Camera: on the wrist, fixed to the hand. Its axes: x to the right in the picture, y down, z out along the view.
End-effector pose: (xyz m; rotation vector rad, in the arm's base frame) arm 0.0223 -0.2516 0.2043 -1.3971 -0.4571 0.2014
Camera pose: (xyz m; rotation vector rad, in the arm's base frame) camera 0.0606 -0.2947 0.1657 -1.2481 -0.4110 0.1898
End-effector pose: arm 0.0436 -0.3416 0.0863 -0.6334 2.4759 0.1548
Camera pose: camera -0.0098 -0.3289 0.1287 -0.5978 2.4924 -0.0504
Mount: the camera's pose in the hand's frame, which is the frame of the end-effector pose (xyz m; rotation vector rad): 0.0098 0.0352 -0.0590 0.1500 0.0409 -0.0162
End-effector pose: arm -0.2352 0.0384 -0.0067 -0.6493 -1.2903 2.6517
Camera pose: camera -0.2161 0.0617 -0.0692 -0.6646 -1.0689 2.6747
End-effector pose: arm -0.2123 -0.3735 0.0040 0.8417 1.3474 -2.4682
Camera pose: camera -0.1825 -0.3439 -0.0512 0.9218 1.1978 -2.6043
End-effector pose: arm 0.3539 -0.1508 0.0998 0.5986 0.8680 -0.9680
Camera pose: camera 0.3669 -0.0939 0.0622 0.7426 0.8423 -1.0448
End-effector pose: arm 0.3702 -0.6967 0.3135 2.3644 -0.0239 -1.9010
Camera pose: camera 0.4318 -0.7281 0.3197 -2.4753 0.1478 1.8976
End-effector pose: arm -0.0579 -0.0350 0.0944 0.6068 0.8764 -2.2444
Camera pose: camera -0.0291 -0.0164 0.0340 0.7185 0.7394 -2.3345
